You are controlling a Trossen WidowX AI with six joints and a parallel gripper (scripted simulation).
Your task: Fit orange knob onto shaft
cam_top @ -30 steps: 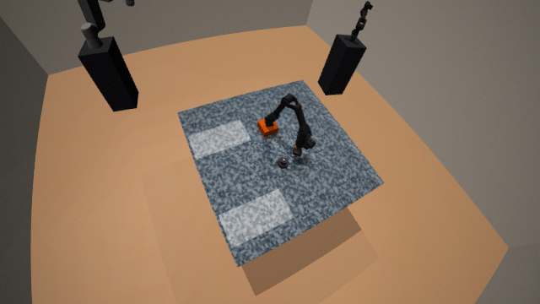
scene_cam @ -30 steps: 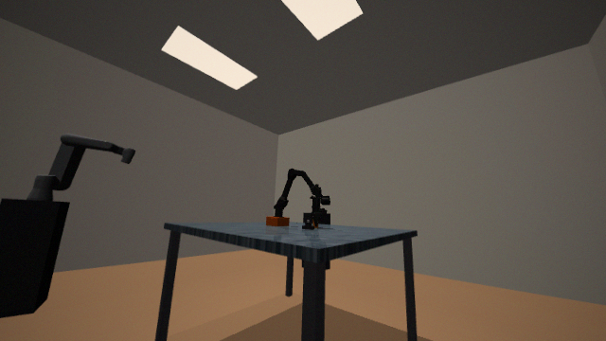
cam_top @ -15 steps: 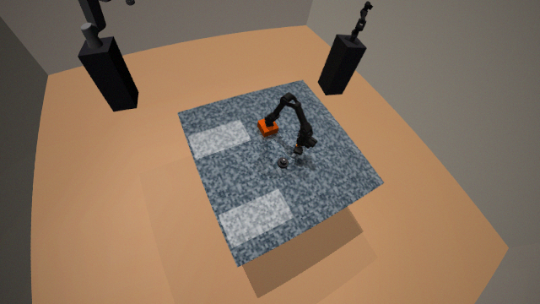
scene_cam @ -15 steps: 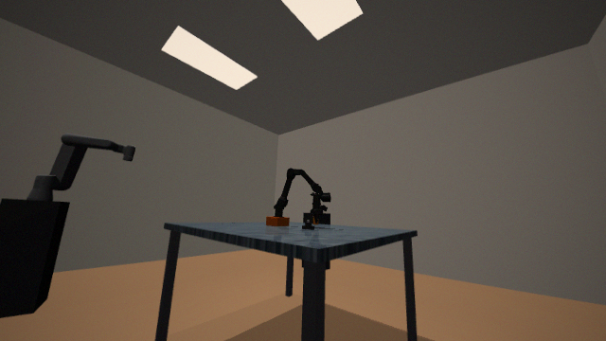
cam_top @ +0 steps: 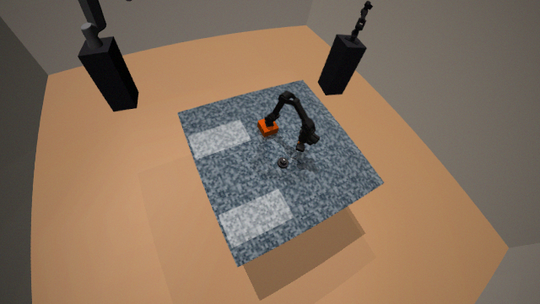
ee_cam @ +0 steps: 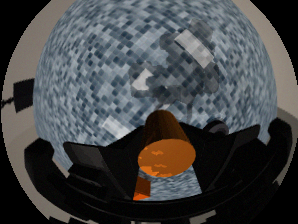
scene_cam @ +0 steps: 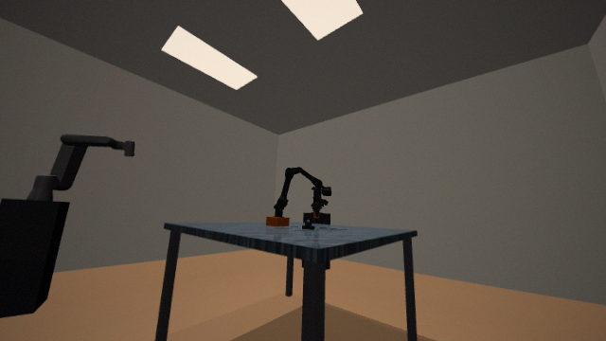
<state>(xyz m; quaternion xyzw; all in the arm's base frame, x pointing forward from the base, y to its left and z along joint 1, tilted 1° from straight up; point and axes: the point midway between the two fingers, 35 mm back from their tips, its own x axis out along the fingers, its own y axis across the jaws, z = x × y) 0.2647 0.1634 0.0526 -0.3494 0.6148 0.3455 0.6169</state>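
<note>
Now: gripper tip 14 cm to the left of the round pedestal, 8 cm short of it and 5 cm above it. Also, from my gripper tip: orange knob (3 cm above).
</note>
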